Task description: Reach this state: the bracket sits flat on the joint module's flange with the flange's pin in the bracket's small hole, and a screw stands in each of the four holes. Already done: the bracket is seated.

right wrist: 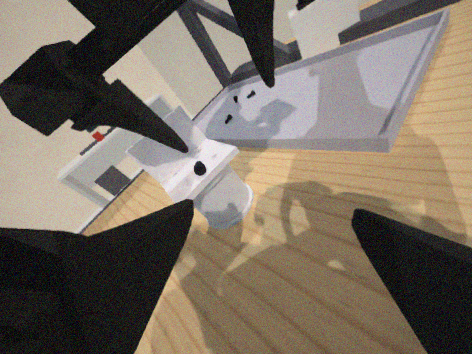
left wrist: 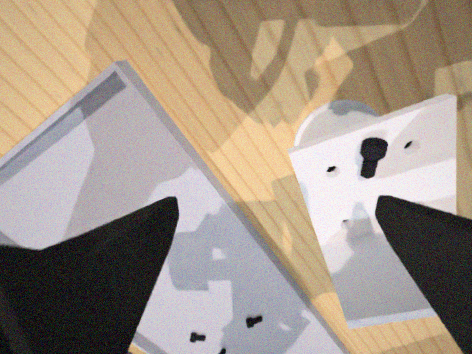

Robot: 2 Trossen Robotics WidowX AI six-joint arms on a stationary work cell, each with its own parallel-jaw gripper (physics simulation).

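Frame: origin at the left arm's base, x back, y left, z down, level; centimetres.
Seen in the pictures: left gripper, fingertip midpoint: (right wrist: 227,119) (left wrist: 274,205); right gripper, fingertip midpoint: (right wrist: 271,211).
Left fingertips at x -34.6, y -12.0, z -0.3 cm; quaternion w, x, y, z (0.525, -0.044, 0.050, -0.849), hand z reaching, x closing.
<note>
A point is followed by its place in that frame.
The white bracket (left wrist: 330,200) @[x -35.1, y -15.2, z 1.6 cm] (right wrist: 216,151) @[x -35.9, y -14.2, z 1.5 cm] sits on the round, pale joint module (left wrist: 320,120) @[x -37.8, y -14.2, z 6.6 cm] (right wrist: 225,200) @[x -38.8, y -14.9, z 5.2 cm]. A black screw (left wrist: 372,152) @[x -38.3, y -14.7, z 0.6 cm] (right wrist: 200,168) @[x -38.4, y -14.8, z 1.0 cm] is on the bracket's flat plate among the holes; it looks tipped over, its head away from the upright plate. Three small holes show without screws in the left wrist view; the pin cannot be made out. Three screws (left wrist: 254,321) @[x -15.0, y -20.8, z 7.2 cm] (right wrist: 228,119) @[x -15.1, y -20.7, z 7.3 cm] lie in the grey tray (left wrist: 175,132) @[x -32.6, y -5.7, z 7.2 cm] (right wrist: 325,145) @[x -32.7, y -5.4, z 7.5 cm]. My left gripper (left wrist: 274,205) @[x -34.6, y -12.0, z -0.3 cm] (right wrist: 227,119) @[x -34.6, y -12.0, z -0.3 cm] is open and empty above the gap between tray and bracket. My right gripper (right wrist: 271,211) @[x -43.6, y -8.8, z 2.2 cm] is open and empty, above the table beside the module.
The tray's raised rim runs close beside the bracket. The bracket's upright plate (left wrist: 380,280) @[x -33.6, y -18.0, z -1.3 cm] stands on the side away from the module's rounded end. Dark frame beams (right wrist: 202,45) @[x 12.4, y -27.4, z -4.2 cm] and a pale block (right wrist: 325,30) @[x -5.0, y -0.2, z 4.7 cm] stand beyond the tray. A white desk (right wrist: 90,170) is in the background.
</note>
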